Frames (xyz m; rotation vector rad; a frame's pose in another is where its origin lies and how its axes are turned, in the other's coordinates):
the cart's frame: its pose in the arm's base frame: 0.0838 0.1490 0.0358 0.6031 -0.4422 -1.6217
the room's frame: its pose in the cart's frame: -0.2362 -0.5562 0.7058 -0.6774 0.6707 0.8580
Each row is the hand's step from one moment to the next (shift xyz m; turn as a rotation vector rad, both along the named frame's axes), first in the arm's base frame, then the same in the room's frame.
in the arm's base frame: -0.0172 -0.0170 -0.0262 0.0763 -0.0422 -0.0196
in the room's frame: 0.0053 -0.0287 -0.0205 0.0878 0.0089 0.0142
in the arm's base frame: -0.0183 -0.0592 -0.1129 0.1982 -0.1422 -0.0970
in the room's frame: 0.0592 -0.0792 -0.0825 0.2621 -0.0113 0.0081
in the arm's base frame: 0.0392 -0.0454 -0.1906 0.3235 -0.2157 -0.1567
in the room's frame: 0.1272 -0.0494 -0.1460 0.4191 -0.0054 0.0084
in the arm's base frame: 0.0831 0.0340 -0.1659 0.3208 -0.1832 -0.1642
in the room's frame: 0.1121 0.0434 -0.1454 0.4038 0.0168 -0.0115
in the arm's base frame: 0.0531 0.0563 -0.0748 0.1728 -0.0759 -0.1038
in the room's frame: 0.0423 0.0607 -0.0781 0.2121 0.0237 -0.0288
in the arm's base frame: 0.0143 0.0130 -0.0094 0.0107 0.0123 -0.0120
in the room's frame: 0.0083 0.0168 -0.0105 0.0069 0.0136 -0.0133
